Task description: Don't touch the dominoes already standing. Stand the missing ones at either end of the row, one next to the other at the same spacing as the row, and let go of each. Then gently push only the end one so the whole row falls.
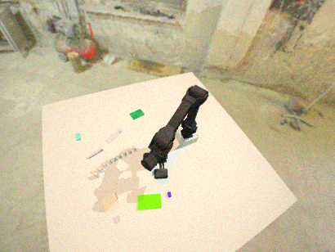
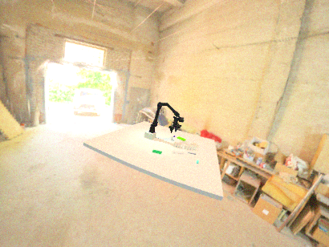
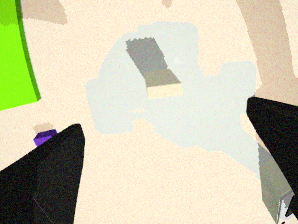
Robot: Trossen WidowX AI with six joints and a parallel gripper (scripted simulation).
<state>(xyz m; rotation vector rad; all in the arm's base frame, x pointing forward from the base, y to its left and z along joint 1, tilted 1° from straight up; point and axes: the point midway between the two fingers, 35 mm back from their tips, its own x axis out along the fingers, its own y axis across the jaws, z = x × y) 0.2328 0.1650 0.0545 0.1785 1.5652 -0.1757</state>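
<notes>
The small purple cube lies 14 cm to the left of my gripper tip, 9 cm below it and 3 cm behind it. Also, from my gripper tip: beige tile: 28 cm ahead, 9 cm to the left, 9 cm below; small grey square: 26 cm ahead, 18 cm to the left, 10 cm below; bright green slab: 14 cm to the left, 9 cm below, 9 cm ahead.
</notes>
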